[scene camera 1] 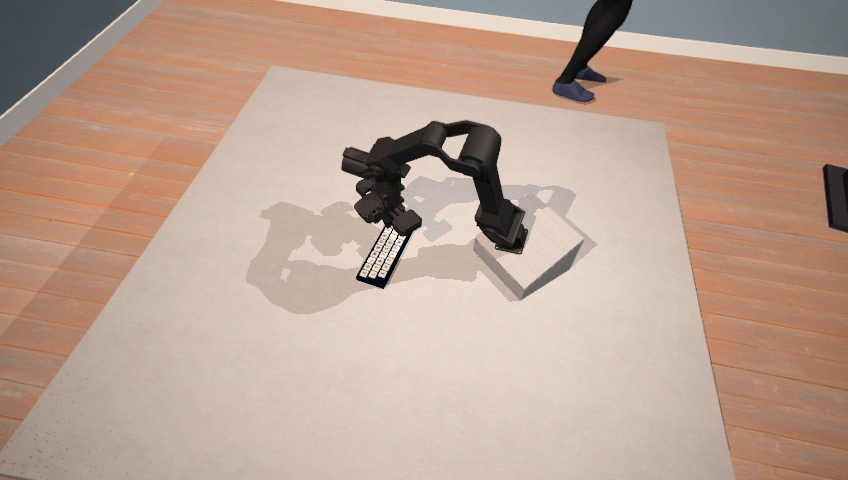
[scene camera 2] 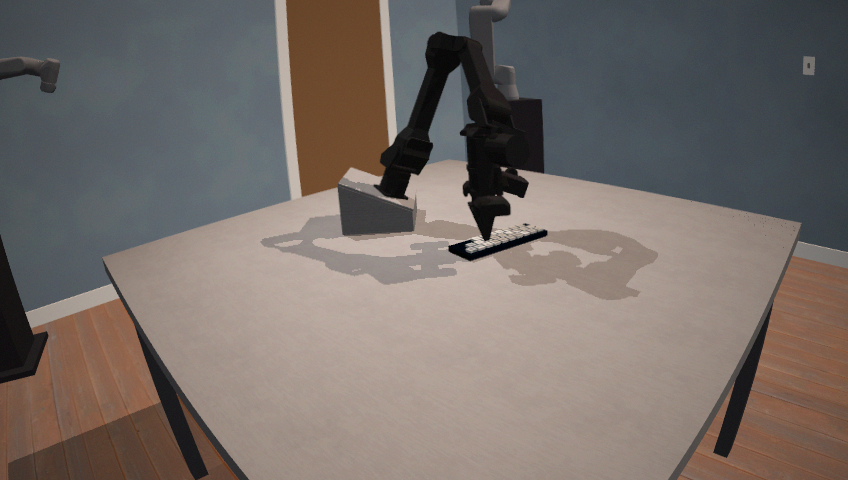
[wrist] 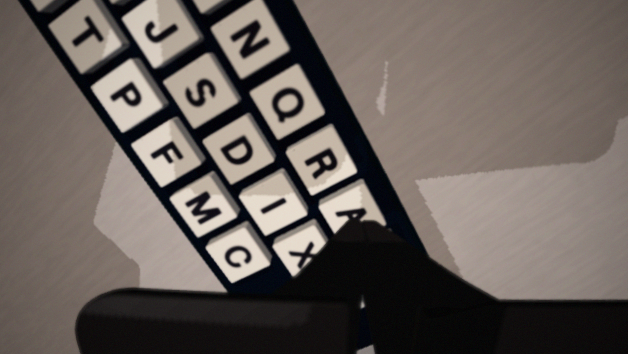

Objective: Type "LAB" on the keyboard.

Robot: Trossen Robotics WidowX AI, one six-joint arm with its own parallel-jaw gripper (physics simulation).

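Frame: origin at the arm's base, x back, y right, z up, level; centimetres.
Seen in the pictures: gripper, fingertip midpoint: (scene camera 1: 388,227) (scene camera 2: 486,240) (wrist: 360,234); arm's base, origin of the base link: (scene camera 1: 511,239) (scene camera 2: 390,192).
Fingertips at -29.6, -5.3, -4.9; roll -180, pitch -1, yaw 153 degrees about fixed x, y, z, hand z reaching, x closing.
Pixels of each thing's top centre, then the offset from my fingertips to it, as dx, dy, dz. Level surfaces: height alone.
- keyboard, middle of its top: (wrist: 210,107) (scene camera 2: 500,235) (scene camera 1: 387,247) +2.3, -5.2, -0.8
- X key, middle of its top: (wrist: 305,254) +2.0, +0.3, -0.8
- pale table, its level: dz -2.6
The keyboard (scene camera 1: 380,258) (scene camera 2: 516,237) (wrist: 340,117) has a dark navy body with pale lettered keys and lies flat on the table. My gripper (scene camera 1: 390,224) (scene camera 2: 487,237) (wrist: 360,234) is shut and empty, pointing down at the keyboard. In the wrist view its tips overlap the lower part of the A key (wrist: 350,197), and in scene camera 2 they reach the key tops. I cannot tell whether the A key is pressed. The gripper partly covers the X key (wrist: 300,247) and hides the keyboard's near end. L and B keys do not show in the wrist view.
The arm stands on a grey wedge-shaped base (scene camera 1: 544,243) (scene camera 2: 376,215) beside the keyboard, on the pale table (scene camera 1: 416,380) (scene camera 2: 446,356). A person's legs (scene camera 1: 598,38) stand beyond the table edge. Another grey arm (scene camera 2: 482,41) stands behind the table.
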